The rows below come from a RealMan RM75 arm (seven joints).
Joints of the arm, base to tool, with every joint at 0 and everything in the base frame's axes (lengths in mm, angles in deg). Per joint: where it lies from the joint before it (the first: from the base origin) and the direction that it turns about. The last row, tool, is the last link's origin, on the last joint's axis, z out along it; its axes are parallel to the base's.
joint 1: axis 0 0 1 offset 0 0 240.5
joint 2: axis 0 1 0 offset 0 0 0
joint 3: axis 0 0 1 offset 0 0 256
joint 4: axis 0 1 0 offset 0 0 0
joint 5: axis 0 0 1 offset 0 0 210
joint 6: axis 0 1 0 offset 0 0 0
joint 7: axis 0 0 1 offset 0 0 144
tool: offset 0 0 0
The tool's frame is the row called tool.
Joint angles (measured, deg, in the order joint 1, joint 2, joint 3, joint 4, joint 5, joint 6, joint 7), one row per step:
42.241, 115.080, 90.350, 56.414, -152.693, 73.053, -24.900
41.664, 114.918, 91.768, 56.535, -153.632, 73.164, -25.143
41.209, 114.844, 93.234, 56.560, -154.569, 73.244, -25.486
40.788, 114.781, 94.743, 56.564, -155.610, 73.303, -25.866
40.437, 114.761, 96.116, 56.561, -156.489, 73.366, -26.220
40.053, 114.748, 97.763, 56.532, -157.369, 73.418, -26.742
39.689, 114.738, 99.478, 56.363, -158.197, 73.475, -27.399
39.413, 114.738, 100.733, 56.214, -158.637, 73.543, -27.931
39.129, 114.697, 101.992, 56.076, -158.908, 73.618, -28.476
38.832, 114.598, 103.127, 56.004, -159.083, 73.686, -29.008
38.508, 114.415, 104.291, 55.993, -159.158, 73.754, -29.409
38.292, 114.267, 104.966, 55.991, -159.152, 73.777, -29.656
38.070, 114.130, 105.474, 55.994, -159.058, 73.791, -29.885
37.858, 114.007, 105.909, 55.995, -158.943, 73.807, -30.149
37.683, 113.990, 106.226, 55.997, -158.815, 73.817, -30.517
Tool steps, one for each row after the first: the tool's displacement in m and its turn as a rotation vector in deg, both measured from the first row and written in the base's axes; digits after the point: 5 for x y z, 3 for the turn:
0.00579, 0.00095, 0.00601, 1.048, -0.219, -0.747
0.01097, 0.00187, 0.01140, 1.993, -0.398, -1.402
0.01627, 0.00280, 0.01698, 2.953, -0.667, -2.019
0.02077, 0.00341, 0.02168, 3.767, -0.835, -2.586
0.02580, 0.00397, 0.02693, 4.648, -0.896, -3.217
0.03133, 0.00414, 0.03200, 5.410, -0.939, -3.912
0.03533, 0.00387, 0.03531, 5.871, -0.829, -4.468
0.03921, 0.00352, 0.03867, 6.330, -0.585, -5.045
0.04289, 0.00318, 0.04215, 6.776, -0.348, -5.538
0.04663, 0.00296, 0.04631, 7.396, -0.020, -6.123
0.04902, 0.00281, 0.04899, 7.787, 0.184, -6.466
0.05111, 0.00246, 0.05109, 8.071, 0.392, -6.751
0.05302, 0.00204, 0.05287, 8.272, 0.579, -6.971
0.05425, 0.00147, 0.05353, 8.264, 0.768, -7.024

